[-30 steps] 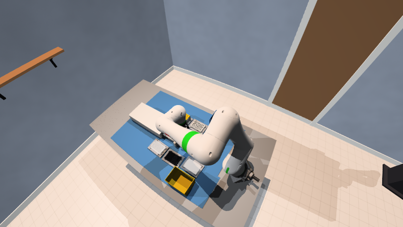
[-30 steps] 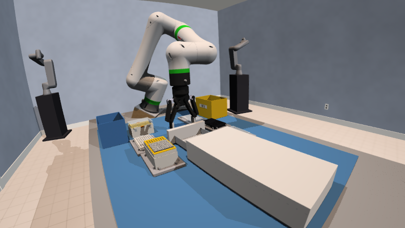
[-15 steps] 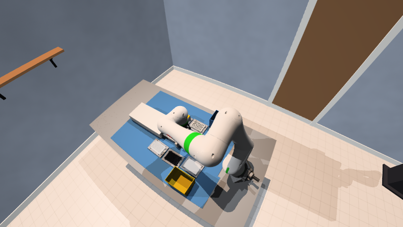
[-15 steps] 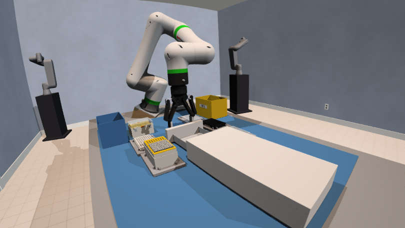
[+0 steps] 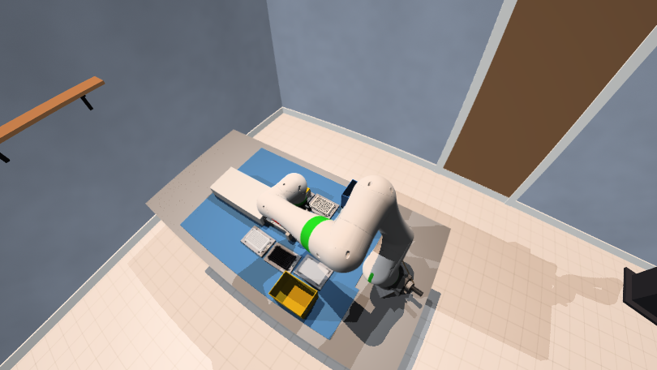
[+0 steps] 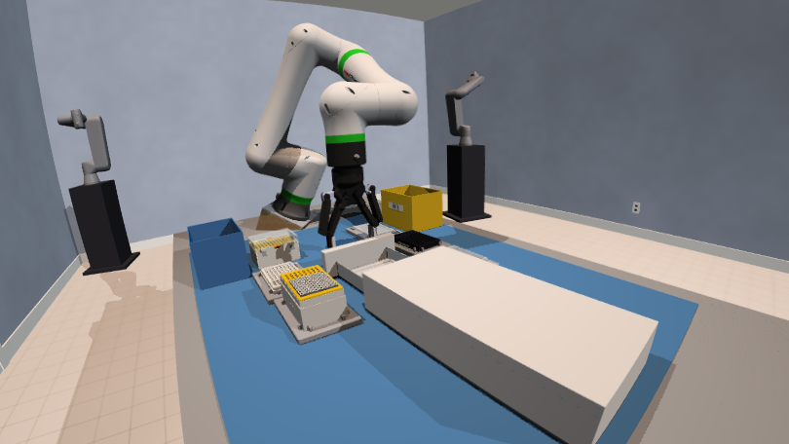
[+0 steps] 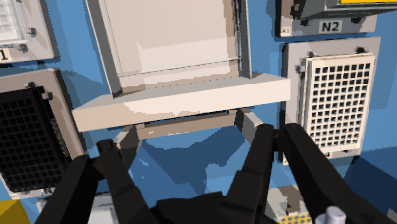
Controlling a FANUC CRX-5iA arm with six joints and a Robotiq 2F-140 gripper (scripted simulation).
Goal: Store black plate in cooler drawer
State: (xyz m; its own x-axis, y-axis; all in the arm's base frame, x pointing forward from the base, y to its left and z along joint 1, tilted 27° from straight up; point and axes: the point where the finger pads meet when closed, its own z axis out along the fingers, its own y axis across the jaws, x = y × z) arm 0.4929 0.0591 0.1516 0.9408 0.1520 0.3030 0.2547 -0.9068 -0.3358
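Right now the black plate is 5 cm behind my hand, 19 cm to the left of it and 3 cm below it. From my hand the other things lie so: nest N3: 5 cm behind, 19 cm to the left, 4 cm below; then drawer: 14 cm ahead, 4 cm to the left, 2 cm below; then yellow-topped tip box: 19 cm ahead, 14 cm to the right, 1 cm above.
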